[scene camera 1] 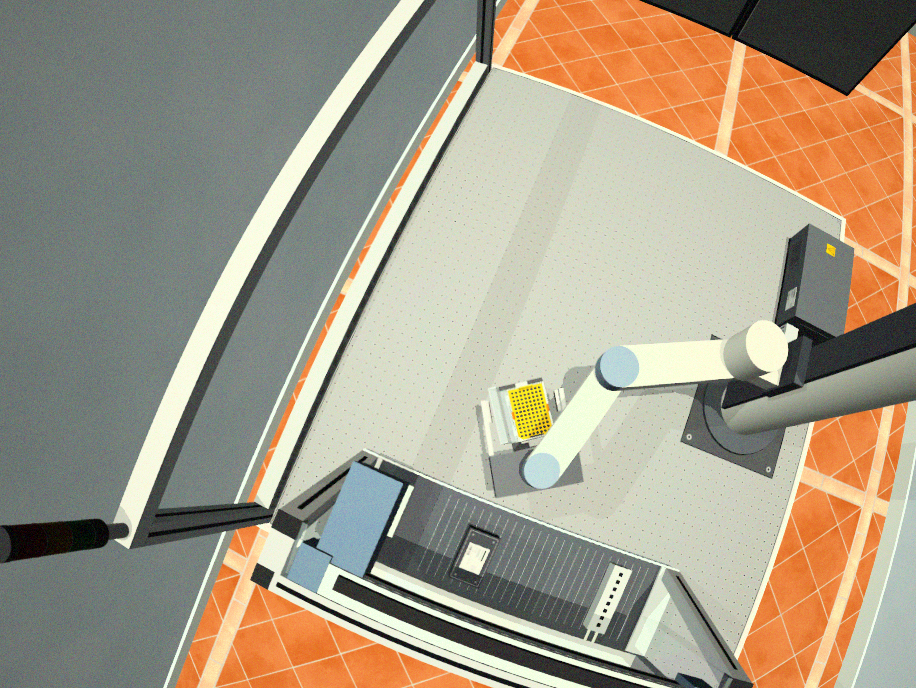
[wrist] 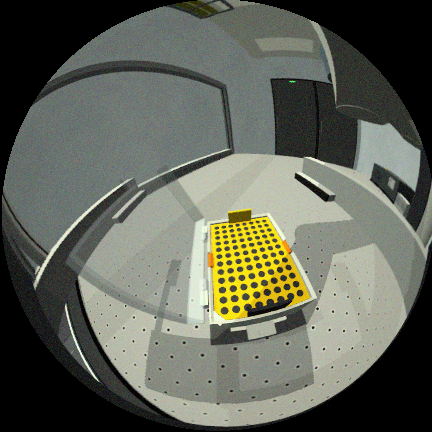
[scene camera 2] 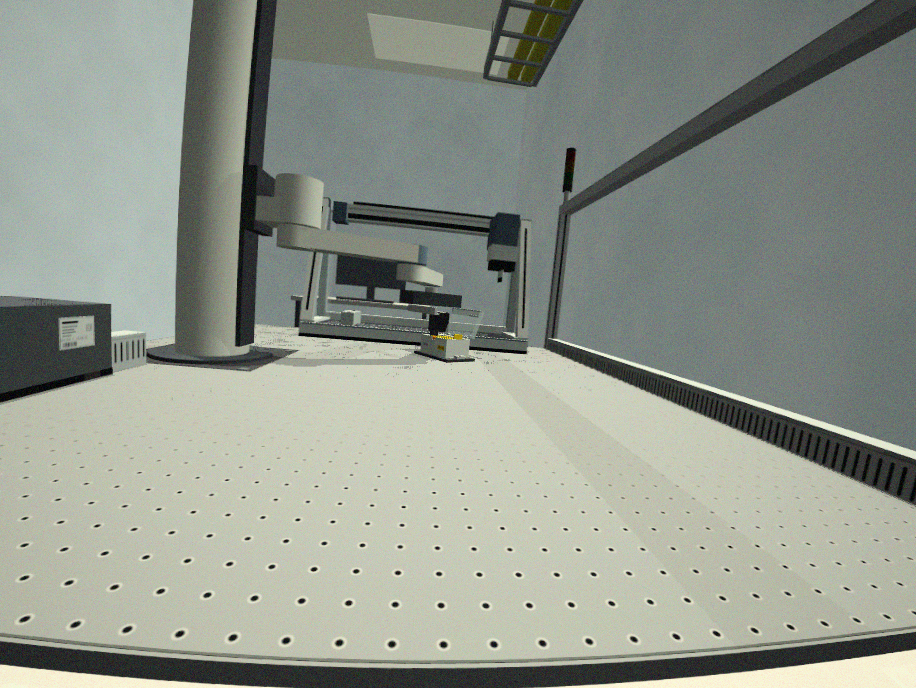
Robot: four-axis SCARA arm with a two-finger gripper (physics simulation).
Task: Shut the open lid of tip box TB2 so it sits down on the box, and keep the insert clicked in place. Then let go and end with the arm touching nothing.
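Where they show: gripper, fingertip midpoint: (scene camera 1: pixel 521 395) (wrist: pixel 217 171) (scene camera 2: pixel 460 313); arm's base, origin of the base link: (scene camera 1: pixel 741 407) (scene camera 2: pixel 213 359).
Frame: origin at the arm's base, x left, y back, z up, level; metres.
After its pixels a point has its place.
Observation:
Tip box TB2 (wrist: pixel 261 331) @[z 0.031, x 0.285, y -0.498 m] (scene camera 2: pixel 455 348) @[z 0.048, x 0.173, y -0.566 m] stands on the perforated table. Its yellow insert (wrist: pixel 250 260) @[z 0.070, x 0.234, y -0.536 m] (scene camera 1: pixel 529 409) @[z 0.070, x 0.224, y -0.543 m] lies within the box rim and looks level; whether its clips are engaged cannot be told. The clear lid (wrist: pixel 196 275) @[z 0.079, x 0.274, y -0.569 m] (scene camera 1: pixel 498 416) @[z 0.157, x 0.276, y -0.603 m] (scene camera 2: pixel 471 322) @[z 0.120, x 0.251, y -0.614 m] is open, raised steeply from the hinge along the box's left side in the wrist view. My gripper (wrist: pixel 217 171) @[z 0.146, x 0.214, y -0.574 m] is wide open above the box, its fingers on either side. The lid's raised edge overlaps the left finger in the wrist view; contact cannot be told. In scene camera 1, the arm partly covers the gripper.
The arm (scene camera 1: pixel 581 422) @[z 0.258, x 0.241, y -0.452 m] reaches across from the column (scene camera 2: pixel 211 177) @[z 0.383, x -0.072, y -0.022 m] to the box. A gantry machine with a dark slatted deck (scene camera 1: pixel 533 555) @[z 0.062, x 0.529, y -0.404 m] stands close by. A dark cabinet (scene camera 1: pixel 814 281) @[z 0.128, x -0.376, y 0.079 m] (scene camera 2: pixel 51 344) @[z 0.075, x -0.356, y 0.035 m] stands near the column. A low rail (scene camera 2: pixel 710 399) @[z 0.045, x -0.258, y -1.004 m] runs along one table edge.

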